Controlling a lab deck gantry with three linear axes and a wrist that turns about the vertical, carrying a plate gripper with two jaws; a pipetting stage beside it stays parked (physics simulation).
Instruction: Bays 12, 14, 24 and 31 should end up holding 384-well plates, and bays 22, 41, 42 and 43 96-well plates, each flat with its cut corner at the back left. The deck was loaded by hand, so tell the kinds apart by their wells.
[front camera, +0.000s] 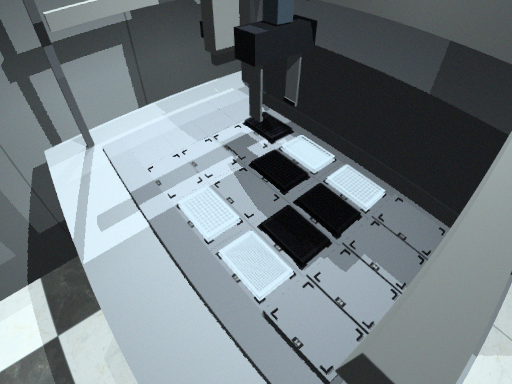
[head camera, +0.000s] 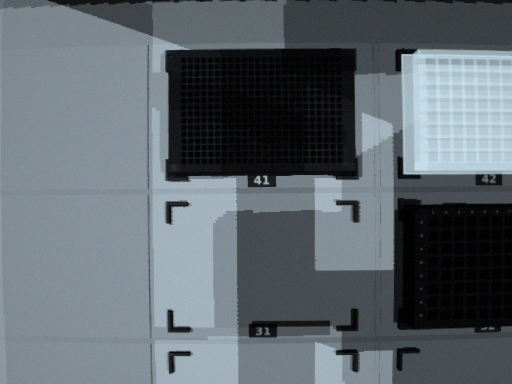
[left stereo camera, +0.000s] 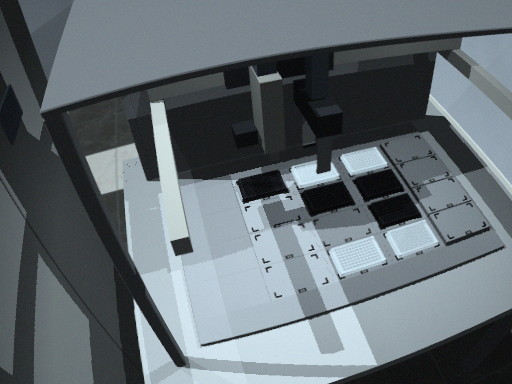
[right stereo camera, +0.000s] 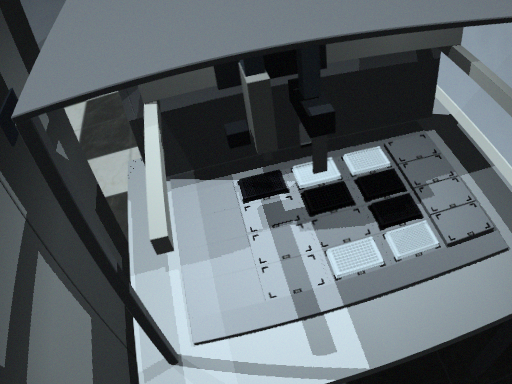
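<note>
My gripper is open and empty, its jaws wide apart, high over the back left of the deck. A black 384-well plate lies in bay 41; its cut corner is unclear. White 96-well plates lie in bay 42, bay 43 and bay 12. A black 96-well plate lies in bay 32. Black plates with fine wells lie in bay 33 and bay 23. A white 384-well plate lies in bay 13.
Bays 31, 22 and the right-hand column with bays 14 and 24 hold no plate. The parked pipetting stage hangs left of the gripper. A pale beam crosses the left side.
</note>
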